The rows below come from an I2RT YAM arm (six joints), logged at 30 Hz.
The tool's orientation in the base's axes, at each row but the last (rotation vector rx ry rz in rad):
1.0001, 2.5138, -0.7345
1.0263, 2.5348, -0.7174
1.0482, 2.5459, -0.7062
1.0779, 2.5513, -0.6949
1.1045, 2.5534, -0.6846
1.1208, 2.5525, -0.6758
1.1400, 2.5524, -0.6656
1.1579, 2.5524, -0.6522
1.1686, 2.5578, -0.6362
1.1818, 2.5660, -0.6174
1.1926, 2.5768, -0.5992
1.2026, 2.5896, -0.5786
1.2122, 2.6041, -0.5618
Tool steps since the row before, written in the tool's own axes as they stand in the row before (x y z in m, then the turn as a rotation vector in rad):
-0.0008, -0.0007, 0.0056, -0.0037, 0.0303, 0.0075
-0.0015, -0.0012, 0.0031, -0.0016, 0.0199, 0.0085
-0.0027, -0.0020, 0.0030, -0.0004, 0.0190, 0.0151
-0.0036, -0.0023, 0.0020, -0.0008, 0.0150, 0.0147
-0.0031, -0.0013, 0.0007, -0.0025, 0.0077, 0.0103
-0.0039, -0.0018, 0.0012, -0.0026, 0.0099, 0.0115
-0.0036, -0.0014, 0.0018, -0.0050, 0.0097, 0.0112
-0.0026, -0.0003, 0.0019, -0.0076, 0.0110, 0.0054
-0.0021, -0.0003, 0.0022, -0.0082, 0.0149, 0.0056
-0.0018, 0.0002, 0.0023, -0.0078, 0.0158, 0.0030
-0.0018, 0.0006, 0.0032, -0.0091, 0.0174, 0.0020
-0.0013, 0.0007, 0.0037, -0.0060, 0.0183, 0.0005
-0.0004, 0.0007, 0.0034, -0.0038, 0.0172, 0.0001
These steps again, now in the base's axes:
0.0007, -0.0041, -0.0039, 0.0249, 0.0125, -0.0145
0.0005, -0.0033, -0.0015, 0.0161, 0.0067, -0.0129
0.0007, -0.0044, -0.0007, 0.0152, 0.0032, -0.0186
0.0009, -0.0046, 0.0006, 0.0125, 0.0008, -0.0168
0.0012, -0.0030, 0.0011, 0.0080, -0.0023, -0.0101
0.0013, -0.0041, 0.0012, 0.0098, -0.0017, -0.0118
0.0014, -0.0040, 0.0004, 0.0112, -0.0032, -0.0104
0.0016, -0.0028, -0.0005, 0.0136, -0.0012, -0.0047
0.0012, -0.0026, -0.0010, 0.0169, 0.0006, -0.0058
0.0014, -0.0022, -0.0014, 0.0173, 0.0026, -0.0039
0.0017, -0.0023, -0.0023, 0.0193, 0.0031, -0.0029
0.0015, -0.0021, -0.0030, 0.0179, 0.0064, -0.0029
0.0009, -0.0013, -0.0031, 0.0157, 0.0075, -0.0031

